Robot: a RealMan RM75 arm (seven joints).
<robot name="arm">
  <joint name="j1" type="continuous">
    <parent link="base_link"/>
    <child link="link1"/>
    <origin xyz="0 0 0.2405" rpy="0 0 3.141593"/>
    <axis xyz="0 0 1"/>
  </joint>
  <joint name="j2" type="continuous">
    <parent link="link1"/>
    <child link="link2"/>
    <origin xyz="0 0 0" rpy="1.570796 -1.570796 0"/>
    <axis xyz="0 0 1"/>
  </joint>
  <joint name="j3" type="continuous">
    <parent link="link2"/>
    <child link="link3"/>
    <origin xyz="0.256 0 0" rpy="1.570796 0 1.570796"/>
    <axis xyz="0 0 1"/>
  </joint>
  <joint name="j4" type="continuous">
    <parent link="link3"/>
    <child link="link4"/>
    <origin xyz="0 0 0" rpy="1.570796 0 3.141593"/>
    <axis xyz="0 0 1"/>
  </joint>
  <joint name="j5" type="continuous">
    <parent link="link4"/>
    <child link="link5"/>
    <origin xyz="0 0.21 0" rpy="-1.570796 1.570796 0"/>
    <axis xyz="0 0 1"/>
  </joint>
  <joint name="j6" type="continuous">
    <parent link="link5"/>
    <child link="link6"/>
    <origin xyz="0 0 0" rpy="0 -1.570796 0"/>
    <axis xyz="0 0 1"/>
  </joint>
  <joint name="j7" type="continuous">
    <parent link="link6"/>
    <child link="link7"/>
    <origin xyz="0.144 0 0" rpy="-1.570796 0 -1.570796"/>
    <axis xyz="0 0 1"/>
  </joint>
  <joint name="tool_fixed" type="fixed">
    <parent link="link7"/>
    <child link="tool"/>
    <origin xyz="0 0 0" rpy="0 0 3.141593"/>
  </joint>
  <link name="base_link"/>
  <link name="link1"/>
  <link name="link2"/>
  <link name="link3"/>
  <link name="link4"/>
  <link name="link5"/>
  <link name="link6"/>
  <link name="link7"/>
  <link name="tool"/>
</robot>
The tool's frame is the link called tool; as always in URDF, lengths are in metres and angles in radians. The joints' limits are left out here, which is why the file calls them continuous.
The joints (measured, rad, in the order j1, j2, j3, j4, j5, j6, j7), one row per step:
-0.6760, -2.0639, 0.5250, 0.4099, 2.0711, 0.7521, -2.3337
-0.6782, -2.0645, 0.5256, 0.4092, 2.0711, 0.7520, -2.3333
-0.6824, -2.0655, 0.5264, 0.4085, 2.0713, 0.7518, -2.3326
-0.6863, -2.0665, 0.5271, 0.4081, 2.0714, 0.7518, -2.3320
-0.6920, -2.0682, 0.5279, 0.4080, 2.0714, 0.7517, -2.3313
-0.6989, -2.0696, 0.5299, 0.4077, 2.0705, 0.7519, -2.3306
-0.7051, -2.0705, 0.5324, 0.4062, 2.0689, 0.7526, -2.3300
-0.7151, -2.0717, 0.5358, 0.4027, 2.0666, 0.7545, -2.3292
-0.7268, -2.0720, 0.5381, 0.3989, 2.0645, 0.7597, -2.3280
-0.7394, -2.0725, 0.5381, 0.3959, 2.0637, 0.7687, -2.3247
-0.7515, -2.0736, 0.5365, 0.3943, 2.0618, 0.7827, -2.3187
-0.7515, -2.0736, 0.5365, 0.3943, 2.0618, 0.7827, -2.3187
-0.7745, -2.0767, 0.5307, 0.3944, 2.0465, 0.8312, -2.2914
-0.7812, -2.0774, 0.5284, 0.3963, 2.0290, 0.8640, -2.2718
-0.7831, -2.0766, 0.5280, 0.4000, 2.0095, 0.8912, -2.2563
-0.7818, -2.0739, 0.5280, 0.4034, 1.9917, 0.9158, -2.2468
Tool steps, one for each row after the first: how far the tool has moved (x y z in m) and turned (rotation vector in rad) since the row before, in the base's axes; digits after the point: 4 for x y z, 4 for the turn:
0.0010, 0.0005, -0.0006, -0.0013, -0.0001, -0.0024
0.0019, 0.0011, -0.0008, -0.0018, 0.0001, -0.0046
0.0018, 0.0010, -0.0007, -0.0015, -0.0001, -0.0045
0.0027, 0.0015, -0.0010, -0.0017, -0.0003, -0.0064
0.0033, 0.0019, -0.0010, -0.0021, -0.0004, -0.0082
0.0030, 0.0016, -0.0011, -0.0029, -0.0012, -0.0073
0.0048, 0.0023, -0.0019, -0.0055, -0.0030, -0.0113
0.0056, 0.0027, -0.0017, -0.0066, -0.0044, -0.0145
0.0063, 0.0028, -0.0016, -0.0078, -0.0050, -0.0184
0.0069, 0.0024, -0.0017, -0.0087, -0.0073, -0.0223
0.0000, 0.0000, 0.0000, 0.0000, 0.0000, 0.0000
0.0166, 0.0039, -0.0031, -0.0195, -0.0245, -0.0645
0.0079, 0.0008, -0.0004, -0.0068, -0.0187, -0.0367
0.0053, 0.0004, 0.0012, -0.0006, -0.0172, -0.0276
0.0032, -0.0001, 0.0022, 0.0008, -0.0171, -0.0194

